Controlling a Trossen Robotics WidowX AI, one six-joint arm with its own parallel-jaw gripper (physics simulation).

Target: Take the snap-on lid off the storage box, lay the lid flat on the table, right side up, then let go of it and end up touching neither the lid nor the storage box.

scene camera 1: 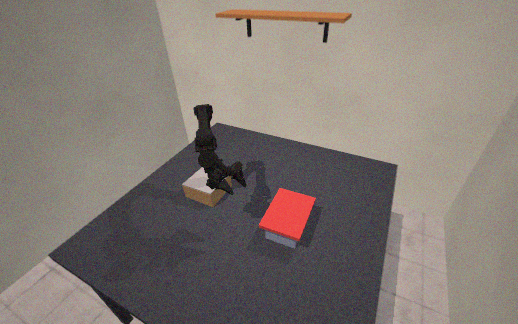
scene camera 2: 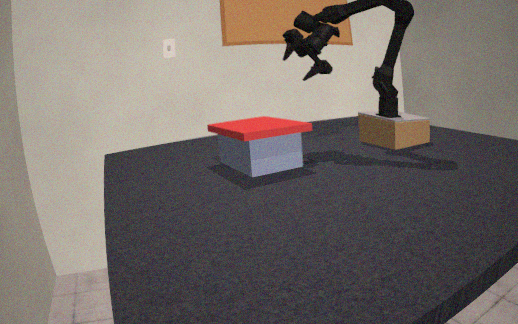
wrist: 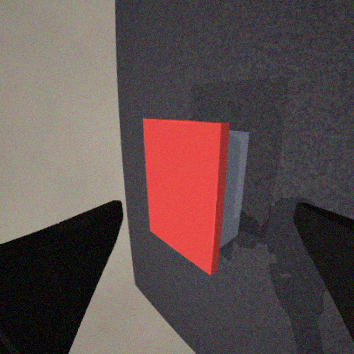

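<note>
The flat red lid [scene camera 1: 288,214] [scene camera 2: 262,125] [wrist: 182,185] lies level on top of the blue-grey storage box [scene camera 1: 281,238] [scene camera 2: 276,154] [wrist: 235,187] and overhangs its sides. The box stands upright on the dark table [scene camera 1: 170,265] [scene camera 2: 280,240] [wrist: 320,60]. My gripper [scene camera 1: 239,189] [scene camera 2: 294,70] [wrist: 208,210] is open with nothing between its fingers. It hangs in the air well above the table, higher than the lid and on the arm-base side of the box, touching neither. It is tilted, with one finger lower than the other in the second scene view.
The arm stands on a tan block with a pale top [scene camera 1: 198,195] [scene camera 2: 377,131], beside the storage box with a gap between them. A wooden shelf [scene camera 1: 284,16] is on the wall beyond the table. A brown board [scene camera 2: 260,22] and a white switch plate [scene camera 2: 169,48] are on a wall.
</note>
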